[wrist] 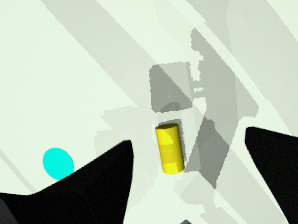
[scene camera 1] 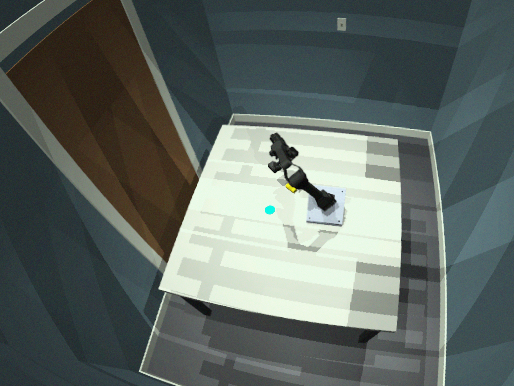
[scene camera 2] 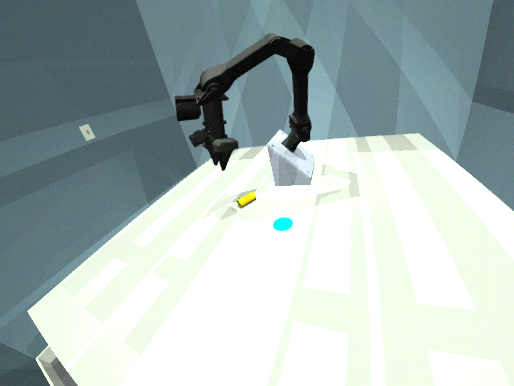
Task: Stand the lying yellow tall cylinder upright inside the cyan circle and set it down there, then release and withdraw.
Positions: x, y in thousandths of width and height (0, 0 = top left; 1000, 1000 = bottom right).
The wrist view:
gripper: 639, 636
yellow cylinder: 569, 632
cyan circle: 196, 734
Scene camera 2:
gripper: 427, 437
